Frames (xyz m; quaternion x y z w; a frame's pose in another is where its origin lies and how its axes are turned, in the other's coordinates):
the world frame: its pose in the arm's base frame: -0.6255 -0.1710 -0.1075 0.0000 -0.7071 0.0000 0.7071
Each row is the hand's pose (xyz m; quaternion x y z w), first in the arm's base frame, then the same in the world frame.
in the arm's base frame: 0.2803 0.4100 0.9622 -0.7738 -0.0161 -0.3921 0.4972
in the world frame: 1.0697 0.5810 -0.9058 -0.8244 0.3402 0.2699 0.3630
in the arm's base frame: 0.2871 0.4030 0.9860 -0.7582 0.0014 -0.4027 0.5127
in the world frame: 1.0935 0.5740 -0.9126 -0.8209 0.3635 0.2514 0.3616
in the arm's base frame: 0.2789 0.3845 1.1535 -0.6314 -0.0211 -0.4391 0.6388
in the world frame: 1.2610 0.5555 -0.9044 -0.7570 0.4368 0.1360 0.4666
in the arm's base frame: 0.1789 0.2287 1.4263 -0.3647 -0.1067 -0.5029 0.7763
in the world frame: 1.5338 0.3997 -0.8044 -0.6135 0.4735 -0.0977 0.6244
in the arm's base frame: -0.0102 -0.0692 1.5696 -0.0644 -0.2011 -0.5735 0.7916
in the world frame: 1.6771 0.1018 -0.6153 -0.4510 0.4175 -0.3600 0.7019
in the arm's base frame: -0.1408 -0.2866 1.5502 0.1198 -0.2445 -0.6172 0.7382
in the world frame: 1.6577 -0.1156 -0.4847 -0.3517 0.3491 -0.5211 0.6949
